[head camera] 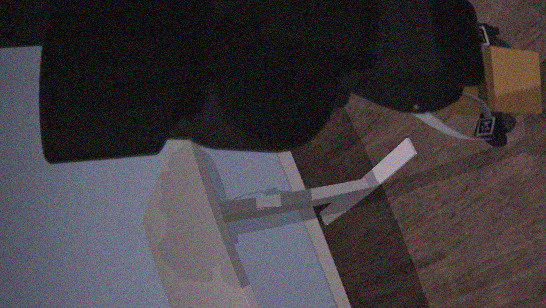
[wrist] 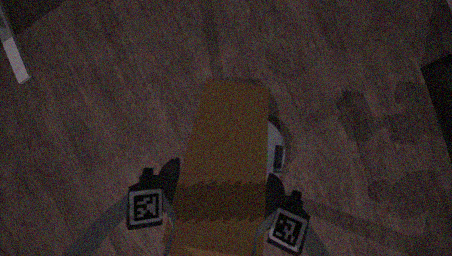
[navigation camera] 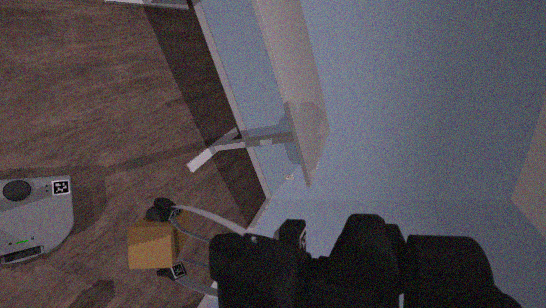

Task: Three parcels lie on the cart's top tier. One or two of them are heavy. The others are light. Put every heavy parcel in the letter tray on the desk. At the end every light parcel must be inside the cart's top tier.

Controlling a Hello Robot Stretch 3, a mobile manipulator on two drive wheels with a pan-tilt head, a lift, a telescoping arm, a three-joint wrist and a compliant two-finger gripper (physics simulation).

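Observation:
An orange-brown box-shaped parcel is between the two fingers of my gripper. The gripper is shut on it, one fingertip against each side, and holds it above the floor. A pale tabletop, perhaps the desk, shows along the wall; I cannot tell if anything stands on it. The letter tray, the cart and the other two parcels do not show in these views.
A pale splayed table leg stands on the wooden floor, and its foot shows at the upper left of the wrist view. My grey base is near the parcel. The blue wall runs behind the table.

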